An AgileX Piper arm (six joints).
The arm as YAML. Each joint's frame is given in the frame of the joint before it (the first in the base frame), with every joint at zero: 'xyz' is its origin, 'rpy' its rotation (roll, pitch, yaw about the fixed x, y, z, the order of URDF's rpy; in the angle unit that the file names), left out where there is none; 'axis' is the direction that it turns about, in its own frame. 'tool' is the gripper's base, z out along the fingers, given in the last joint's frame.
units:
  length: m
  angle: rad
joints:
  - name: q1
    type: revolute
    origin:
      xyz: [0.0, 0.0, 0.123]
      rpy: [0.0, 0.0, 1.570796]
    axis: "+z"
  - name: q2
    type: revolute
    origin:
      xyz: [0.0, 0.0, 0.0]
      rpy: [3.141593, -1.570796, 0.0]
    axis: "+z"
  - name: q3
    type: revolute
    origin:
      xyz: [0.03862, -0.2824, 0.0]
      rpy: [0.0, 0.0, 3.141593]
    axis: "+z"
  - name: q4
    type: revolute
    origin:
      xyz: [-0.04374, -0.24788, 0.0]
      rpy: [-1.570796, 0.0, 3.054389]
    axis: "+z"
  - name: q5
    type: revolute
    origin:
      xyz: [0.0, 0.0, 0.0]
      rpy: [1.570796, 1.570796, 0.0]
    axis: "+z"
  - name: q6
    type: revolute
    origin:
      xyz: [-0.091, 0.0, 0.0]
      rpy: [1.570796, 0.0, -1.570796]
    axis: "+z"
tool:
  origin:
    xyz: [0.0, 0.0, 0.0]
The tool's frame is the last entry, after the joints.
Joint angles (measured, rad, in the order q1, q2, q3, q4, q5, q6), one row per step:
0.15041, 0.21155, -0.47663, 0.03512, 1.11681, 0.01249
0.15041, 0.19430, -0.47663, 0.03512, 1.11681, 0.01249
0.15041, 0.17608, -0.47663, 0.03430, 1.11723, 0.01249
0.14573, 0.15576, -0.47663, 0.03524, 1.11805, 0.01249
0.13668, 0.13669, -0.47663, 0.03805, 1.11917, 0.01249
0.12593, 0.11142, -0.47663, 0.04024, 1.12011, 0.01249
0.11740, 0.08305, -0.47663, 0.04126, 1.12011, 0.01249
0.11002, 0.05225, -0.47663, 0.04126, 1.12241, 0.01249
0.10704, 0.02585, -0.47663, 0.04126, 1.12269, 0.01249
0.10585, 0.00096, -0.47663, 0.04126, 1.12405, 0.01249
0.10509, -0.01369, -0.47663, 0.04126, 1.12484, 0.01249
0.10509, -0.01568, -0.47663, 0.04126, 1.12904, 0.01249
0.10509, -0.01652, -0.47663, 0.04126, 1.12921, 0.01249
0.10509, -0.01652, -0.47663, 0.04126, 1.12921, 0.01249
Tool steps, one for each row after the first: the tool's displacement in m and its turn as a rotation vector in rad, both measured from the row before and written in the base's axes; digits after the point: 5 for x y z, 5 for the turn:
-0.00241, -0.00037, 0.00042, 0.00258, -0.01706, 0.00000
-0.00257, -0.00046, 0.00036, 0.00191, -0.01771, -0.00029
-0.00289, -0.00044, 0.00033, 0.00372, -0.01916, -0.00429
-0.00274, -0.00030, 0.00024, 0.00505, -0.01741, -0.00787
-0.00360, -0.00043, 0.00026, 0.00513, -0.02386, -0.00978
-0.00400, -0.00048, 0.00026, 0.00435, -0.02805, -0.00807
-0.00447, -0.00054, -0.00003, 0.00319, -0.02832, -0.00730
-0.00376, -0.00041, -0.00001, 0.00282, -0.02597, -0.00297
-0.00360, -0.00038, -0.00018, 0.00247, -0.02340, -0.00114
-0.00212, -0.00022, -0.00015, 0.00144, -0.01379, -0.00073
-0.00048, -0.00004, -0.00034, -0.00033, 0.00218, 0.00015
-0.00013, -0.00001, -0.00002, 0.00007, -0.00067, 0.00001
0.00000, 0.00000, 0.00000, 0.00000, 0.00000, 0.00000

